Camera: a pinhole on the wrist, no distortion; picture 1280 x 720 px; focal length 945.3 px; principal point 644.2 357.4 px. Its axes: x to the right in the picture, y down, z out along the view. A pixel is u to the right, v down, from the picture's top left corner.
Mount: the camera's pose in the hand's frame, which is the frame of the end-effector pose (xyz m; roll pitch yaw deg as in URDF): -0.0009 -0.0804 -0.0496 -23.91 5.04 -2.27
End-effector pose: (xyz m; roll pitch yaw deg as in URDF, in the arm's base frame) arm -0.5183 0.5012 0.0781 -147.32 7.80 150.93
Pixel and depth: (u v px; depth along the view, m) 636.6 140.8 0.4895
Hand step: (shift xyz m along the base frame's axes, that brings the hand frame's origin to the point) -0.1018 -0.2030 -0.3815
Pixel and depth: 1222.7 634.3 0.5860
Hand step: -0.2786 0.2051 -0.5350
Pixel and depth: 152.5 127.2 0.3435
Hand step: 0.0698 -0.2434 -0.2346
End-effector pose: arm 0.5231 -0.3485 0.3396 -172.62 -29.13 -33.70
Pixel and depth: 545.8 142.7 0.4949
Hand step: 0.2011 -0.0856 -0.3949
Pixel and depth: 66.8 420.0 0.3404
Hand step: -0.0422 -0.0318 -0.3283
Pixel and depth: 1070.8 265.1 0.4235
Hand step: 0.3040 -0.2038 -0.1840
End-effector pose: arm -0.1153 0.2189 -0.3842 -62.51 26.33 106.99
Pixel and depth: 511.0 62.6 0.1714
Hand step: -0.0966 0.0149 0.1049
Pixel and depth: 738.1 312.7 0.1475
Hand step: -0.0765 0.0328 0.0457
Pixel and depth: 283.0 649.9 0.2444
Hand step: -0.1480 -0.1161 0.0214
